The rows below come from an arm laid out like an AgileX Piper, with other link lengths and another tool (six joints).
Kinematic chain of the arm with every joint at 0, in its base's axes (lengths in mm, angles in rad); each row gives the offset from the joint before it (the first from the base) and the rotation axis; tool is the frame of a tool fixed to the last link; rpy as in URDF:
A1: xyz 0 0 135.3 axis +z
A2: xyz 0 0 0 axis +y
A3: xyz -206.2 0 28.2 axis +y
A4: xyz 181 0 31.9 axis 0.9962 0 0.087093
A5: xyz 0 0 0 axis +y
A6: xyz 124.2 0 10.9 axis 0.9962 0 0.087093
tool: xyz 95.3 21 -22.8 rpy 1.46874 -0.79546 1.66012
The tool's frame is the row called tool.
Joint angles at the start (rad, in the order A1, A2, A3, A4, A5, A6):
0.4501, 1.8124, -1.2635, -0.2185, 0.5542, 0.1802
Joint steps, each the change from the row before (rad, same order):
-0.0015, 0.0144, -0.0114, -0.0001, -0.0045, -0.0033
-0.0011, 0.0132, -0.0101, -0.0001, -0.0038, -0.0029
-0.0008, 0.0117, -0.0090, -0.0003, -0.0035, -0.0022
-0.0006, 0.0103, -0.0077, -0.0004, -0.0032, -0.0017
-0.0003, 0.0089, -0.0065, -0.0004, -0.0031, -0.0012
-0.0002, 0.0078, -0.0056, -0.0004, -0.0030, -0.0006
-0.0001, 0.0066, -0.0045, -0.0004, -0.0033, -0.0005
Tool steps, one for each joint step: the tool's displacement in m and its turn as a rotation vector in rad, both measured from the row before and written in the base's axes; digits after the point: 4 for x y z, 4 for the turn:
0.0027, 0.0008, -0.0015, -0.0008, -0.0015, 0.0022
0.0023, 0.0007, -0.0016, -0.0010, -0.0008, 0.0021
0.0020, 0.0007, -0.0014, -0.0008, -0.0009, 0.0019
0.0018, 0.0006, -0.0013, -0.0007, -0.0007, 0.0016
0.0015, 0.0006, -0.0011, -0.0004, -0.0007, 0.0015
0.0013, 0.0006, -0.0010, -0.0001, -0.0008, 0.0011
0.0012, 0.0006, -0.0009, 0.0002, -0.0011, 0.0011

